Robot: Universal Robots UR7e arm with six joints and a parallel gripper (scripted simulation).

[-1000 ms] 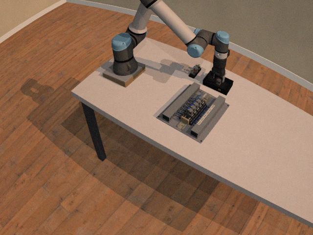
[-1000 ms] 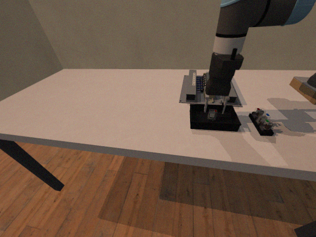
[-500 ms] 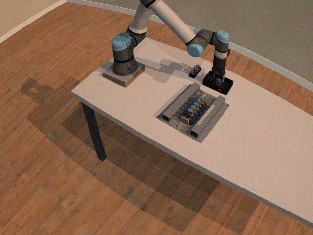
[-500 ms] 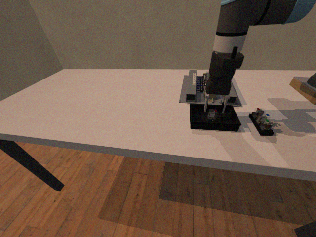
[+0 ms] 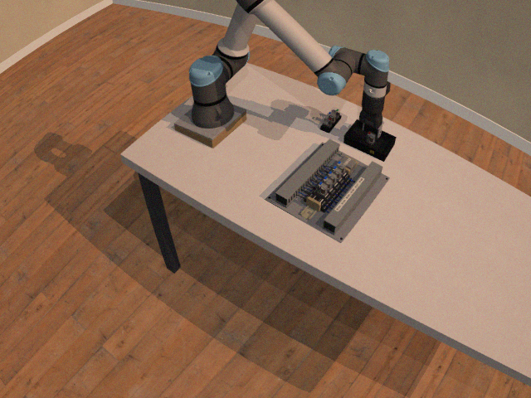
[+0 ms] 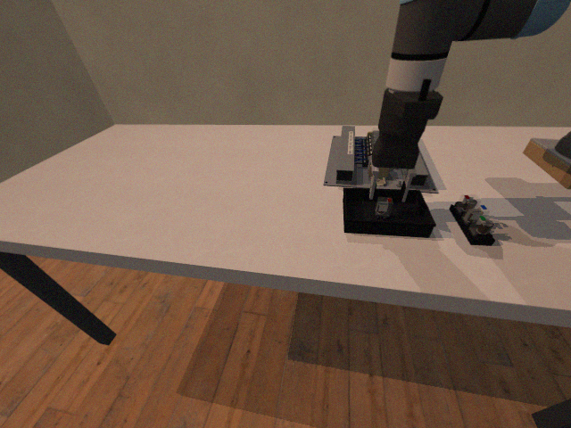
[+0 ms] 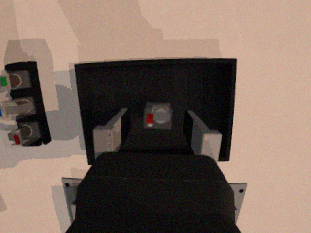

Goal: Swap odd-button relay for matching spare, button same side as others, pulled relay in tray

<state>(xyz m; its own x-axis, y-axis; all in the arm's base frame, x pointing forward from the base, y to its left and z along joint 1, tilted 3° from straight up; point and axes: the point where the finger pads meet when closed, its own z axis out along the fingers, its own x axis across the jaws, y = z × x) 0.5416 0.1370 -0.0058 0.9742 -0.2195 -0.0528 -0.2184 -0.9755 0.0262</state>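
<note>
Now: hand 5 cm above the black tray. From my hand the other things lie so: black spare holder 16 cm behind, 6 cm below, 4 cm to the left; then green-button relay 16 cm behind, 7 cm to the left, 4 cm below.
</note>
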